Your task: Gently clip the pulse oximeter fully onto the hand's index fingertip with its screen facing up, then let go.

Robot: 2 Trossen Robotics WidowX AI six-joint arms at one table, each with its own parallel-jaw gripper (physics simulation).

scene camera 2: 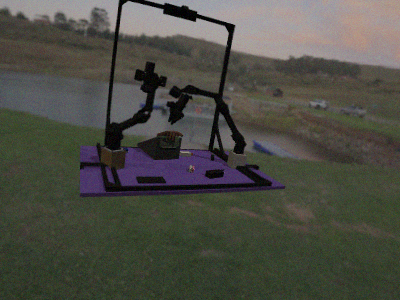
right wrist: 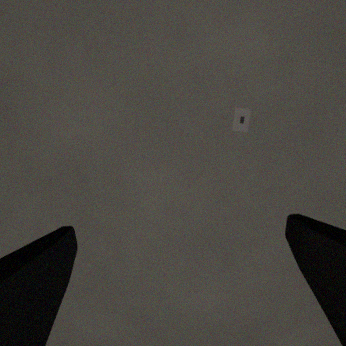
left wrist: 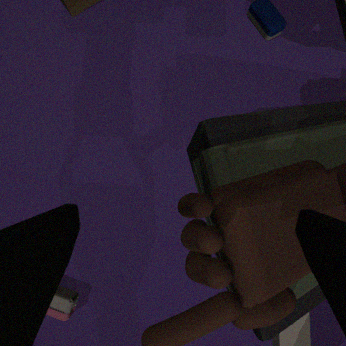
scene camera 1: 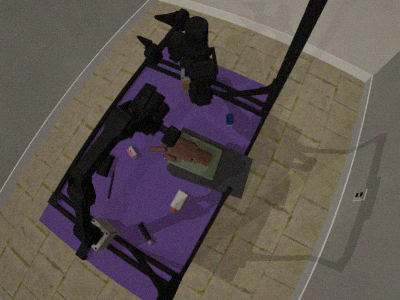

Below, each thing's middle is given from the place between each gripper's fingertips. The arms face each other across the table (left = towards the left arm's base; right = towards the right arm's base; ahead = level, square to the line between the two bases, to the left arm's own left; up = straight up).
Right now the index finger (left wrist: 223, 307) is 34 cm below my right hand, 26 cm to the left of it and 12 cm behind it. Also, from my right hand: green pad on grey block (scene camera 1: 209, 171) 49 cm below, 31 cm behind, 19 cm to the left; pulse oximeter (left wrist: 62, 305) 52 cm below, 30 cm to the left, 6 cm ahead.
Right now the index finger is 8 cm to the left of my left hand and 7 cm below it. Round my left hand: green pad on grey block 21 cm below, 19 cm behind, 1 cm to the left; then pulse oximeter 25 cm below, 18 cm ahead, 12 cm to the left.
